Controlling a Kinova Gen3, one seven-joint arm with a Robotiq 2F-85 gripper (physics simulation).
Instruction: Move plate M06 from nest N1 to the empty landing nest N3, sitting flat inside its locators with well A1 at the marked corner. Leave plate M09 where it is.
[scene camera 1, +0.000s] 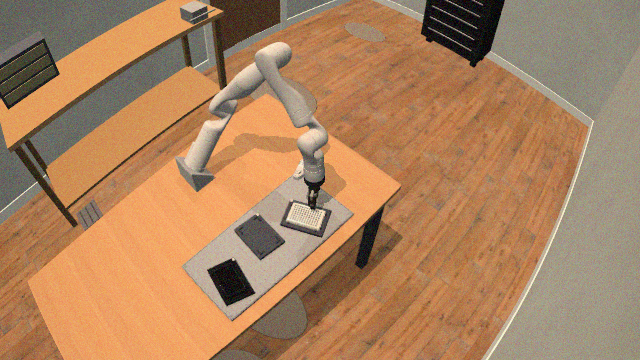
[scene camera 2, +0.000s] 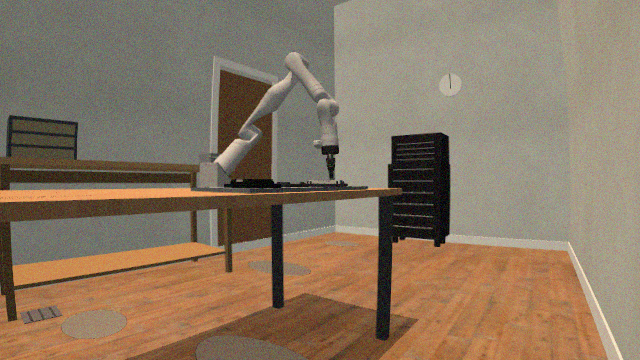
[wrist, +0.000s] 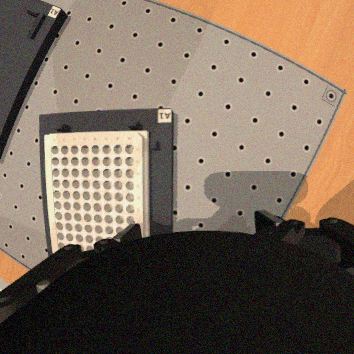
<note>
In view: the gripper (wrist: 197, 230), a white well plate (scene camera 1: 301, 215) and a black plate (scene camera 1: 231, 283).
The white well plate shows as well in the wrist view (wrist: 96, 182). The wrist view does not show the black plate: it is out of frame.
</note>
